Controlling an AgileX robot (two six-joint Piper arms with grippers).
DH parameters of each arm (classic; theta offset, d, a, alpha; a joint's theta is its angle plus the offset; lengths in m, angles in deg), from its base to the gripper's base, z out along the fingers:
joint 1: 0 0.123 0 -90
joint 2: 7.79 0 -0.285 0
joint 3: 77.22 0 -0.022 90
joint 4: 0 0.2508 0 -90
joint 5: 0 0 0.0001 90
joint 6: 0 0.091 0 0
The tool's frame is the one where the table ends.
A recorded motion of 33 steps. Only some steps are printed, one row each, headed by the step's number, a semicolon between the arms.
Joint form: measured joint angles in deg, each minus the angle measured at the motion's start. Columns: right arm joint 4, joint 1, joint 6, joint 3, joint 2, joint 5; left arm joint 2, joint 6, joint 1, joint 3, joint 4, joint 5.
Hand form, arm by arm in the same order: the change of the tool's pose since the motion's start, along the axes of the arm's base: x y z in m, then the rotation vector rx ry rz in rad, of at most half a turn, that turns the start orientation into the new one. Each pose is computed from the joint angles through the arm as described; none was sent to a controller.
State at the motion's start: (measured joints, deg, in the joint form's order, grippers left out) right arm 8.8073 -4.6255 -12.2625 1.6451 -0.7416 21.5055; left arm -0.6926 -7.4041 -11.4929 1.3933 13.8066 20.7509
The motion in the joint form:
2: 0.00 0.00 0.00 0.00 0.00 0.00; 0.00 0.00 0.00 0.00 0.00 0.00
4: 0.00 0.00 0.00 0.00 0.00 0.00; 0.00 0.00 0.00 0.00 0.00 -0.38
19: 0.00 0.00 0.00 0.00 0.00 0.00; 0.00 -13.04 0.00 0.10 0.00 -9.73
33: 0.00 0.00 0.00 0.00 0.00 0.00; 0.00 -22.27 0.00 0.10 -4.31 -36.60
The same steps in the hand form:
2: 0.0000 0.0000 0.0000 0.0000 0.0000 0.0000; 0.0000 0.0000 0.0000 0.0000 0.0000 0.0000
4: 0.0000 0.0000 0.0000 0.0000 0.0000 0.0000; 0.0001 -0.0002 0.0006 -0.0012 -0.0063 -0.0016
19: 0.0000 0.0000 0.0000 0.0000 0.0000 0.0000; 0.0024 -0.0041 0.0141 -0.2510 -0.1299 0.0040
33: 0.0000 0.0000 0.0000 0.0000 0.0000 0.0000; -0.0039 -0.0113 0.0553 -0.5727 -0.5173 -0.1454

